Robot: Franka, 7 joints.
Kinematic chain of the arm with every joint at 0, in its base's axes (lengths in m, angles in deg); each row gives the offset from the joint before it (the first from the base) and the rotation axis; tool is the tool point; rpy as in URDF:
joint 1: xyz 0 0 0.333 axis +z
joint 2: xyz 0 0 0 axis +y
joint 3: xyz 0 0 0.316 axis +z
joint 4: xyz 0.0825 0 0 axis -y
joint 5: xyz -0.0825 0 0.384 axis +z
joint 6: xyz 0 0 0 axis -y
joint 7: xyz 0.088 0 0 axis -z
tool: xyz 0 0 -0.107 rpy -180 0 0
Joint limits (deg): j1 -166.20..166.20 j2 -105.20..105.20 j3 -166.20..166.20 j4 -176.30..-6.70 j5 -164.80..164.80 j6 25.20..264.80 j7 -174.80..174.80
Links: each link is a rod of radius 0.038 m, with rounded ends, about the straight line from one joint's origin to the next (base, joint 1, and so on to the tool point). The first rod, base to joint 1, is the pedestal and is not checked.
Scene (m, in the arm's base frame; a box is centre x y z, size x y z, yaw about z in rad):
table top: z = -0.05
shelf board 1: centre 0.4 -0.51 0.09 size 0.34 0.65 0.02 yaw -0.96
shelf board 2: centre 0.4 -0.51 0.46 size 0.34 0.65 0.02 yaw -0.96
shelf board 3: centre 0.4 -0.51 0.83 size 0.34 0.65 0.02 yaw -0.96
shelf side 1: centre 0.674 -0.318 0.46 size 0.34 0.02 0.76 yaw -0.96
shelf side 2: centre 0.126 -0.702 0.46 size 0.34 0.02 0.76 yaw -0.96
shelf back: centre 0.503 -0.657 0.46 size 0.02 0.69 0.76 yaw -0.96
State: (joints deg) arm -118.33 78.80 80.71 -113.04 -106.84 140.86 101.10
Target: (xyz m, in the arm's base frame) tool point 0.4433 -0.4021 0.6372
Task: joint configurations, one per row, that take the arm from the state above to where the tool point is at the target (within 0.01 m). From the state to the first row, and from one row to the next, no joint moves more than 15 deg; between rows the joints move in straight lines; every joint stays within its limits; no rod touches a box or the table.
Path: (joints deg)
1: -127.75 78.15 80.70 -125.25 -107.90 144.13 101.10
2: -137.18 77.49 80.70 -137.46 -108.96 147.40 101.10
3: -146.60 76.84 80.69 -149.68 -110.01 150.66 101.10
4: -156.02 76.19 80.68 -161.89 -111.07 153.93 101.10
5: -150.11 78.62 91.98 -156.42 -110.88 155.59 101.10
6: -144.19 81.04 103.27 -150.95 -110.69 157.25 101.10
7: -138.28 83.47 114.56 -145.48 -110.50 158.91 101.10
8: -132.37 85.89 125.85 -140.01 -110.31 160.57 101.10
9: -126.49 79.81 120.33 -127.44 -109.00 155.69 101.10
10: -120.62 73.72 114.81 -114.87 -107.68 150.80 101.10
11: -114.75 67.64 109.29 -102.31 -106.37 145.92 101.10

